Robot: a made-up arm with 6 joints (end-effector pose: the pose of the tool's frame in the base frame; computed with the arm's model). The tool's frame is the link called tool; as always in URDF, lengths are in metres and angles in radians. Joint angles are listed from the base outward.
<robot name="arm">
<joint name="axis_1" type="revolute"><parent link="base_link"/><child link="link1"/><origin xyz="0.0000 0.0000 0.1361" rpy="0.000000 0.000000 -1.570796"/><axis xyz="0 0 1"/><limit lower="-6.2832" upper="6.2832" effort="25" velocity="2.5"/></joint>
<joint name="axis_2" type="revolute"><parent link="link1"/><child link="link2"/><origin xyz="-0.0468 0.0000 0.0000" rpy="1.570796 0.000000 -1.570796"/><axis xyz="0 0 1"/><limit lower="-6.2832" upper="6.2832" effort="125" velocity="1.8"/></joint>
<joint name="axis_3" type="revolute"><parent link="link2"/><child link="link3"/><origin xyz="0.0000 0.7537 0.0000" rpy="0.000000 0.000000 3.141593"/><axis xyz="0 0 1"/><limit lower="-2.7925" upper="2.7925" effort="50" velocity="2.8"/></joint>
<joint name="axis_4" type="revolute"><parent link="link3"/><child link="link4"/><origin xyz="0.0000 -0.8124 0.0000" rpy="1.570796 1.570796 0.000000"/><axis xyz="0 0 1"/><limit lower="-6.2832" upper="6.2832" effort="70" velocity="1.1"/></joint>
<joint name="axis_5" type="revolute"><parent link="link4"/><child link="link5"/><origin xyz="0.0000 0.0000 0.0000" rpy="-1.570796 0.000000 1.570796"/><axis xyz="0 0 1"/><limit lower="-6.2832" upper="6.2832" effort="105" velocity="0.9"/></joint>
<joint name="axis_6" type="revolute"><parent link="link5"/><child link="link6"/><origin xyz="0.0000 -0.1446 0.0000" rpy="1.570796 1.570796 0.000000"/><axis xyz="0 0 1"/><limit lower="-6.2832" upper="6.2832" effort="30" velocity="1.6"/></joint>
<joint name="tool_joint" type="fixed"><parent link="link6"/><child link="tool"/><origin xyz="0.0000 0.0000 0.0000" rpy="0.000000 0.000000 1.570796"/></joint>
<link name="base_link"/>
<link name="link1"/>
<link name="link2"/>
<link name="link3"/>
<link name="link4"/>
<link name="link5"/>
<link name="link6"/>
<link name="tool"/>
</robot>
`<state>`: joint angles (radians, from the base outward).
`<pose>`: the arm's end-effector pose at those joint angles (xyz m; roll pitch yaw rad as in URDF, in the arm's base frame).
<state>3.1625 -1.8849 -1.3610 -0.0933 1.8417 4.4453</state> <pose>0.7748 -0.0176 -0.8807 1.3982 0.2536 1.6392</pose>
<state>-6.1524 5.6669 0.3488 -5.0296 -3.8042 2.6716</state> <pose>-0.6055 0.0528 1.4320 2.5074 -0.4929 2.1083</pose>
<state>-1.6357 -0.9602 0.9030 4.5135 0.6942 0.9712</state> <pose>0.0009 0.6900 1.4892 0.6402 0.3247 -2.3054</pose>
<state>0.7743 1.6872 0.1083 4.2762 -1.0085 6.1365</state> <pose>1.0366 1.2344 -0.2000 -2.0639 -0.1606 0.3390</pose>
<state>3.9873 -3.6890 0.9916 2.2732 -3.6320 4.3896</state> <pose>-0.0174 -0.1686 -1.1448 0.8379 -0.0986 -0.1340</pose>
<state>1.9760 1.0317 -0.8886 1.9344 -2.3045 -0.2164</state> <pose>-0.2609 0.7441 1.2258 2.7604 -0.7157 1.1882</pose>
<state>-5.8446 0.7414 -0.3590 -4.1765 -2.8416 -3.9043</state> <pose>0.7027 0.3407 1.3094 -2.8377 -0.1557 -2.9495</pose>
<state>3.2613 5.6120 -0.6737 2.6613 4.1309 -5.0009</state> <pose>1.1497 0.1474 0.9949 -0.9048 0.2458 1.3762</pose>
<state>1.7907 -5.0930 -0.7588 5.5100 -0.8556 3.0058</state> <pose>-0.3400 0.9570 1.2729 0.2651 0.5522 -2.0543</pose>
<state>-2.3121 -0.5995 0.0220 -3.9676 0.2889 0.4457</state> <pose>0.7104 0.6618 1.5399 -0.1513 0.7873 0.3208</pose>
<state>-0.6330 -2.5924 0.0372 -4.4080 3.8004 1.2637</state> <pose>-0.6687 0.4440 -1.0735 0.2591 0.6658 -1.3449</pose>
